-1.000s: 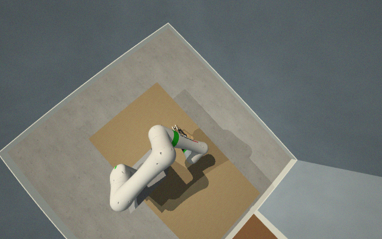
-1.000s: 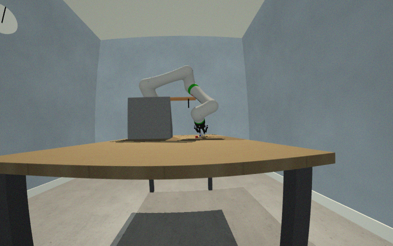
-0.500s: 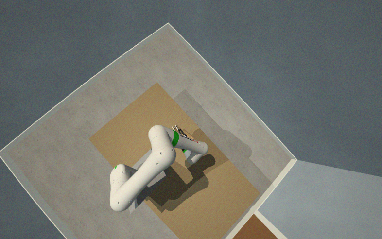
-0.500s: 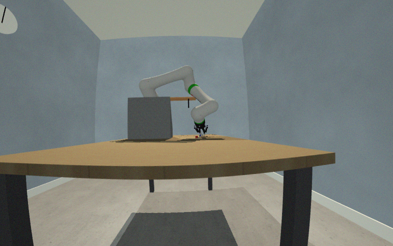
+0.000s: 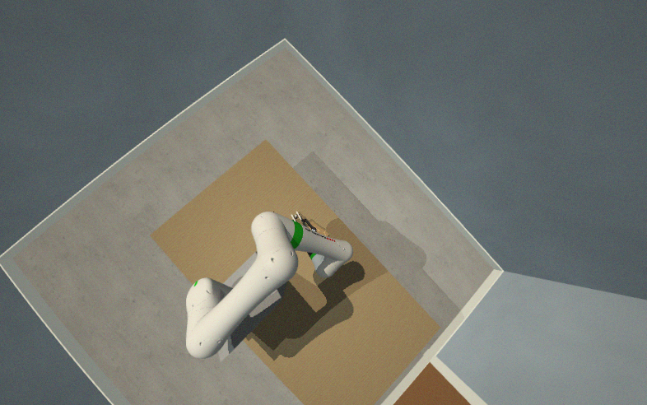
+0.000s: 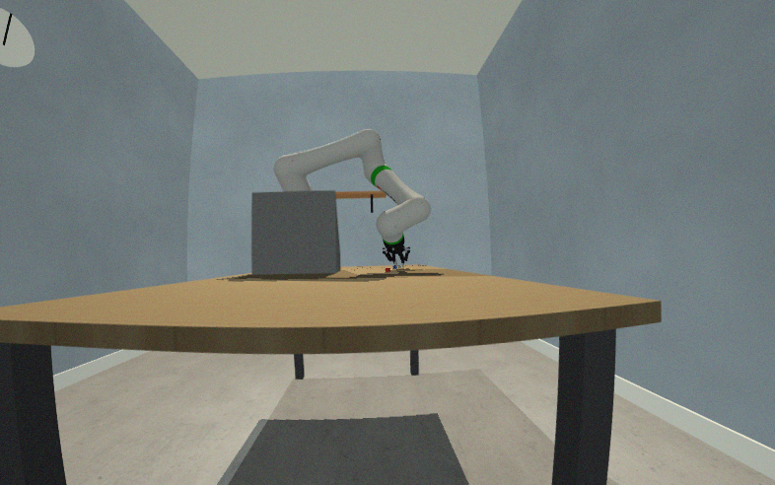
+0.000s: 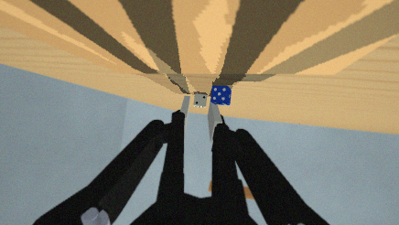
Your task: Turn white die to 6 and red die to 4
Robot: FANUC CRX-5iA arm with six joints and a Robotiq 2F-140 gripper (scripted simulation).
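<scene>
Right now my hand is 2 cm to the right of the white die and 2 cm above it. Also, from my hand: blue die 4 cm to the right, 2 cm below, 2 cm behind; red die 27 cm to the right, 6 cm behind, 2 cm below; tan mat 15 cm to the right, 3 cm below, 1 cm ahead.
</scene>
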